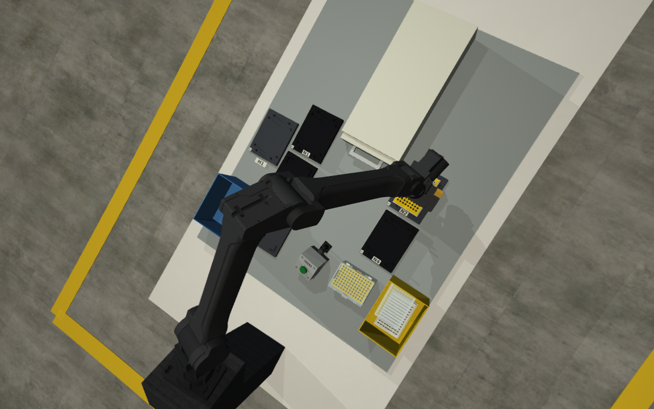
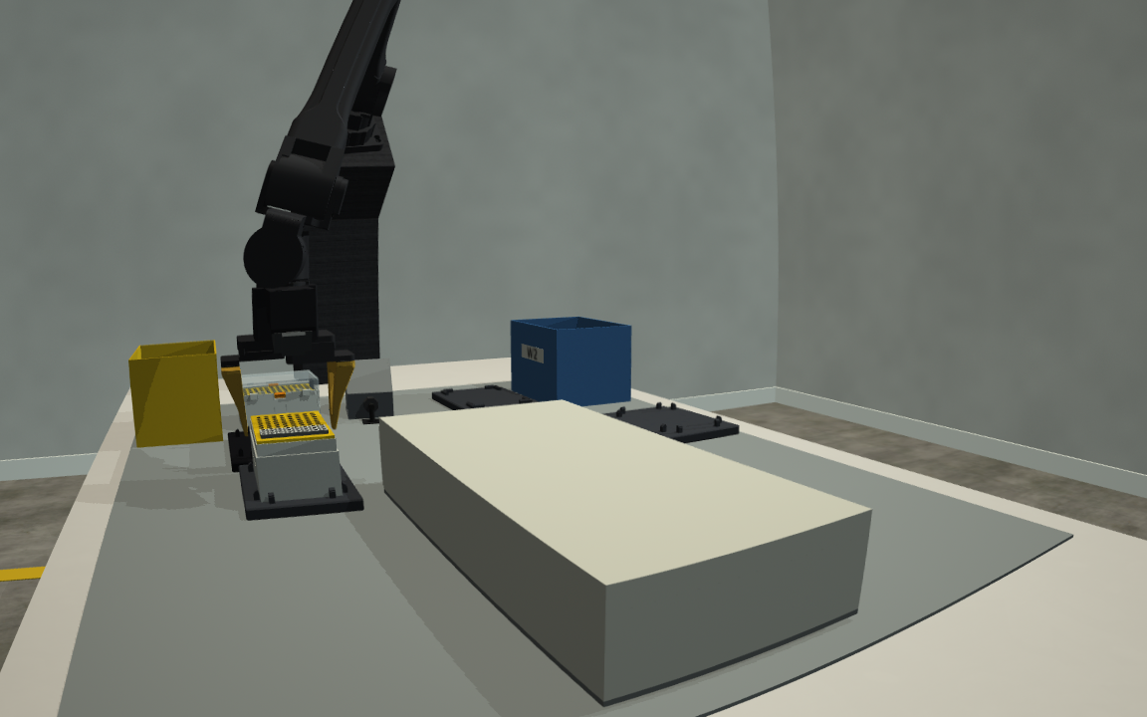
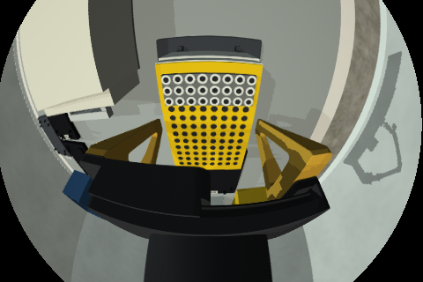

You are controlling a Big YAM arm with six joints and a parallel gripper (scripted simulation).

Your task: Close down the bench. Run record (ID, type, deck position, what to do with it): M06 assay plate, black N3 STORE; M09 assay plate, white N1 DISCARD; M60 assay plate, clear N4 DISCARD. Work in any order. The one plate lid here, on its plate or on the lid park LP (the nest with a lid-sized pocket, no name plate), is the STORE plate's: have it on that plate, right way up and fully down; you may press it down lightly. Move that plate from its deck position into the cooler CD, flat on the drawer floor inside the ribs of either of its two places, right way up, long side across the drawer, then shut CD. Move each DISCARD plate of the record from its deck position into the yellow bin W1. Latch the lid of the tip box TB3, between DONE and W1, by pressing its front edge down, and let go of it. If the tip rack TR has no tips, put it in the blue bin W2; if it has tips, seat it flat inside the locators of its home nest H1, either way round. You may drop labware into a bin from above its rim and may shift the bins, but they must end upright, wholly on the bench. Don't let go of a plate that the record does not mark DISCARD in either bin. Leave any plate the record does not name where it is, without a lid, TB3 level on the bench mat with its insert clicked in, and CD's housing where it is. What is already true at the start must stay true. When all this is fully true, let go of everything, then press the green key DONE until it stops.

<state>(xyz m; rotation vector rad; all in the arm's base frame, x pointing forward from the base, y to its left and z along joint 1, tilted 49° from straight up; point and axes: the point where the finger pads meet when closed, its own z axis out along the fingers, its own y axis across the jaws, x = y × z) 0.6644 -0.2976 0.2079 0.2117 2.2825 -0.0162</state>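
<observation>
My gripper is now 2 cm above the yellow tip rack and 1 cm past it. Also, from my hand: nest N4: 18 cm behind, 7 cm below, 3 cm to the left; then clear plate lid: 16 cm to the left, 16 cm ahead, 5 cm below; then nest N2: 7 cm below.
</observation>
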